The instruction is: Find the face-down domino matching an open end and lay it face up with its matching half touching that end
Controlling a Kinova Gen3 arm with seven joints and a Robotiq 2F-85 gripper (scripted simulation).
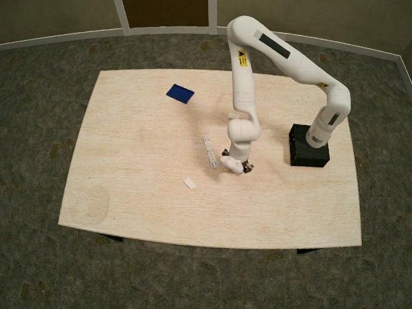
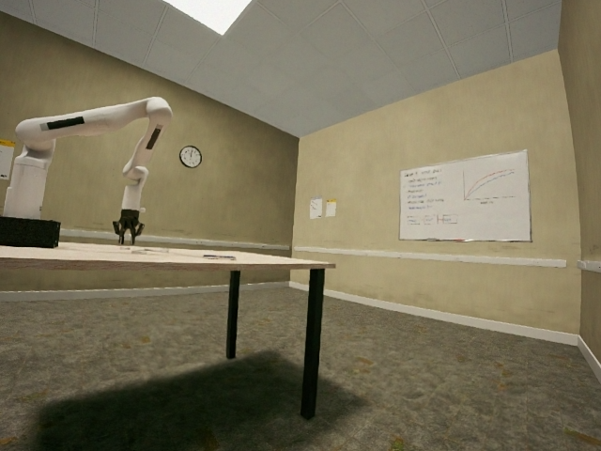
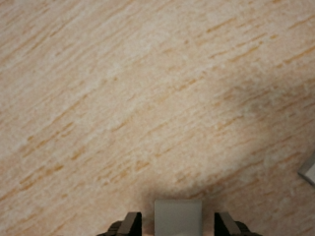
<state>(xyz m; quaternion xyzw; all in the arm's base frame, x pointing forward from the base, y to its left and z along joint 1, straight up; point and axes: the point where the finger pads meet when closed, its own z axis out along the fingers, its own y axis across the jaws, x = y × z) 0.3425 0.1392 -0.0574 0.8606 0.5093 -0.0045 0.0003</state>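
My gripper is now 3 cm above the white domino, 1 cm to the left of it and 1 cm past it.
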